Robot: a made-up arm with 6 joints. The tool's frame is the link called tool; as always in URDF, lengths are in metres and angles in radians. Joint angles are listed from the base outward.
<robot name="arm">
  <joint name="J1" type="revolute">
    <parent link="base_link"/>
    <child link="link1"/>
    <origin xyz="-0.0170 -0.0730 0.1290"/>
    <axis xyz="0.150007 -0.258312 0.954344"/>
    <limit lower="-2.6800" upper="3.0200"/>
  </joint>
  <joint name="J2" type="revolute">
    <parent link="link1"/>
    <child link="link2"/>
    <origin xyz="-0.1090 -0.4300 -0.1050"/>
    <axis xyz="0 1 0"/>
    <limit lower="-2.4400" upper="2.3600"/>
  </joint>
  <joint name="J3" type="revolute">
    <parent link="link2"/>
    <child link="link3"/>
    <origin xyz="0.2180 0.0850 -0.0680"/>
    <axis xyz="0 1 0"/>
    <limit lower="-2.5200" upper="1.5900"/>
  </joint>
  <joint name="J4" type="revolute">
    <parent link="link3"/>
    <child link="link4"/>
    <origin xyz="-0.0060 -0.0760 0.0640"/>
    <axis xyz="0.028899 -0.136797 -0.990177"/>
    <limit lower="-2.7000" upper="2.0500"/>
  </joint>
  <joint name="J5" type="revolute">
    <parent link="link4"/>
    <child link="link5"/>
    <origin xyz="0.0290 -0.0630 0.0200"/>
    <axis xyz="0 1 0"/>
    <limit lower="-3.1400" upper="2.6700"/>
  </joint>
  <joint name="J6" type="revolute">
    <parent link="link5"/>
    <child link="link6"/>
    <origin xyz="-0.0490 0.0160 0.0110"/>
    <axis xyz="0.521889 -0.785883 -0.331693"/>
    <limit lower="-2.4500" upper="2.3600"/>
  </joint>
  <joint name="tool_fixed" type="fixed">
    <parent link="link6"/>
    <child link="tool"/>
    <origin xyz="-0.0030 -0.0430 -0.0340" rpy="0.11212 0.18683 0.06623"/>
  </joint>
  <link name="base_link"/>
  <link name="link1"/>
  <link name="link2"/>
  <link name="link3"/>
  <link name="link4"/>
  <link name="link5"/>
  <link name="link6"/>
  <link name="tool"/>
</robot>
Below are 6 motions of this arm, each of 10 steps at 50 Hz.
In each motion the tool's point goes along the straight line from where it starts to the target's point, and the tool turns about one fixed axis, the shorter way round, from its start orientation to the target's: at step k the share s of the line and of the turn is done. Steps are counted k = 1, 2, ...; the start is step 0. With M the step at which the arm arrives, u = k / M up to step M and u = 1 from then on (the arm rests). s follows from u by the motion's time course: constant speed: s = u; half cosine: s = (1 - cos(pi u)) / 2; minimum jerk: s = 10 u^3 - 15 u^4 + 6 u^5.
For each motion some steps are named. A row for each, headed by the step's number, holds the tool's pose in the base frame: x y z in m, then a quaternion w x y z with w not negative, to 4 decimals.
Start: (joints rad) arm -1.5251 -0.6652 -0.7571 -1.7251 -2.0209 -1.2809
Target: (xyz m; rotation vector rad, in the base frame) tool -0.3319 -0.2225 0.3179 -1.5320 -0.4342 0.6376
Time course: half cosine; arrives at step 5
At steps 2, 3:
2: -0.3318 -0.2195 0.3197 0.6432 -0.6854 -0.1860 0.2862
3: -0.3318 -0.2209 0.3188 0.6484 -0.6807 -0.1886 0.2838

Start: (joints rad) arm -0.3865 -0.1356 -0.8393 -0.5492 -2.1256 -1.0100
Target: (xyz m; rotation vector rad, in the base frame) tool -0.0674 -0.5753 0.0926 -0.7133 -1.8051 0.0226
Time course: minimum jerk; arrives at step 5
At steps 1, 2, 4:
1: -0.0674 -0.5751 0.1008 0.5453 -0.3026 -0.7817 0.0045
2: -0.0674 -0.5751 0.0985 0.5507 -0.3028 -0.7778 0.0059
4: -0.0674 -0.5753 0.0931 0.5637 -0.3032 -0.7683 0.0093

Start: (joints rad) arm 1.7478 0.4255 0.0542 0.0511 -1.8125 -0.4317
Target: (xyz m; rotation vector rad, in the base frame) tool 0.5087 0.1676 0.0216 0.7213 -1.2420 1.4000
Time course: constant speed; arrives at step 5
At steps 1, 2, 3, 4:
1: 0.5016 0.1837 0.0288 0.5243 0.3091 -0.5148 0.6037
2: 0.5034 0.1797 0.0270 0.5277 0.3076 -0.5167 0.5999
3: 0.5052 0.1756 0.0252 0.5311 0.3061 -0.5185 0.5961
4: 0.5069 0.1716 0.0234 0.5345 0.3047 -0.5203 0.5923

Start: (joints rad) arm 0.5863 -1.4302 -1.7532 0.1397 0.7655 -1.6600
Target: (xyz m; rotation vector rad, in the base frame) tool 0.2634 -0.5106 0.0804 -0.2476 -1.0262 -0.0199
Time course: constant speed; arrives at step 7
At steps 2, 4, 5, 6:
2: 0.2623 -0.5119 0.0821 0.8601 -0.1152 -0.4970 -0.0014
4: 0.2627 -0.5114 0.0814 0.8616 -0.1164 -0.4941 -0.0046
5: 0.2630 -0.5111 0.0811 0.8624 -0.1170 -0.4926 -0.0063
6: 0.2632 -0.5109 0.0807 0.8631 -0.1175 -0.4911 -0.0079

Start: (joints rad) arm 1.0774 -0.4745 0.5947 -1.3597 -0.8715 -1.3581
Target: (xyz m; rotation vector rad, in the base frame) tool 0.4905 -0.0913 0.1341 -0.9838 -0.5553 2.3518
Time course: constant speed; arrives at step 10
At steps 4, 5, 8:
4: 0.4850 -0.1119 0.1563 0.2814 -0.3819 -0.2332 0.8489
5: 0.4859 -0.1084 0.1526 0.2784 -0.3789 -0.2286 0.8524
8: 0.4887 -0.0982 0.1415 0.2693 -0.3699 -0.2147 0.8629

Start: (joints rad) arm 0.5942 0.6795 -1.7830 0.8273 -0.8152 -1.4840
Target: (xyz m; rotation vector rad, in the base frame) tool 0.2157 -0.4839 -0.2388 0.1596 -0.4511 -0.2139
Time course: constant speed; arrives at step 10
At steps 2, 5, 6, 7, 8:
2: 0.2203 -0.4745 -0.2442 0.9696 0.0978 -0.1884 -0.1217
5: 0.2186 -0.4780 -0.2422 0.9684 0.0907 -0.2014 -0.1158
6: 0.2180 -0.4792 -0.2415 0.9679 0.0884 -0.2057 -0.1138
7: 0.2174 -0.4804 -0.2408 0.9675 0.0860 -0.2101 -0.1118
8: 0.2168 -0.4816 -0.2401 0.9670 0.0836 -0.2144 -0.1098

